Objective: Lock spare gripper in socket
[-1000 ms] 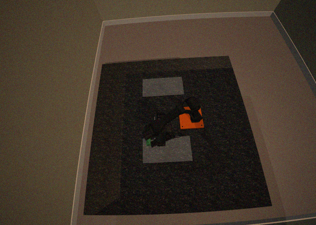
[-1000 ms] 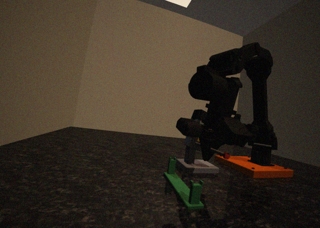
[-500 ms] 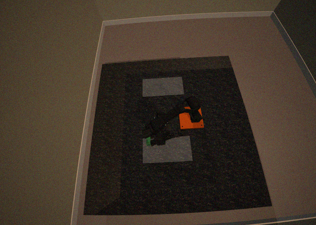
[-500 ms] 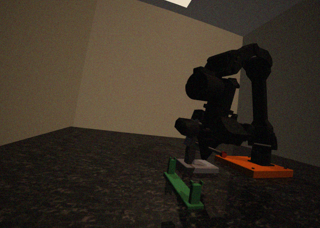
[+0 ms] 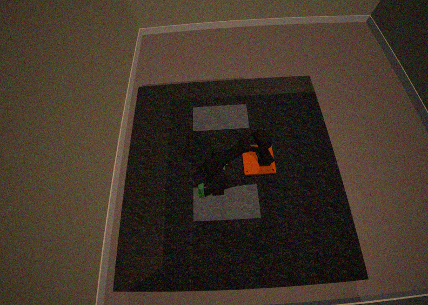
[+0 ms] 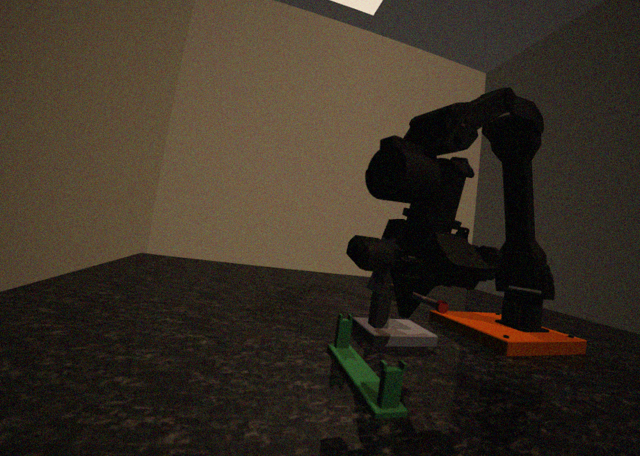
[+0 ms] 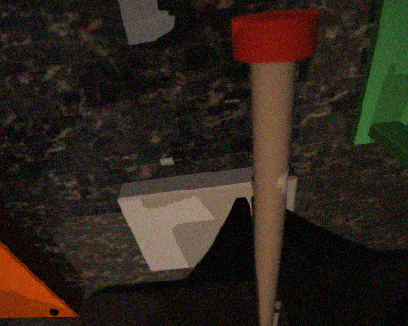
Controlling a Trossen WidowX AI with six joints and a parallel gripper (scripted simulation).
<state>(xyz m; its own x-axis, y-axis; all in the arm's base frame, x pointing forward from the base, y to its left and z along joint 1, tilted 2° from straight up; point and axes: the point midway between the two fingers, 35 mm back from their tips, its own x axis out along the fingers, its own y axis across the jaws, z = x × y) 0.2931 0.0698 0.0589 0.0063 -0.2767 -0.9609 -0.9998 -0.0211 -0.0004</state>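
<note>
Right now the grey socket is 50 mm to the right of my gripper tip and 10 mm behind it. The rest, counted from my gripper tip: green rack 90 mm ahead, 70 mm to the left, 20 mm below; spare gripper 80 mm above, 50 mm to the right, 10 mm behind.
</note>
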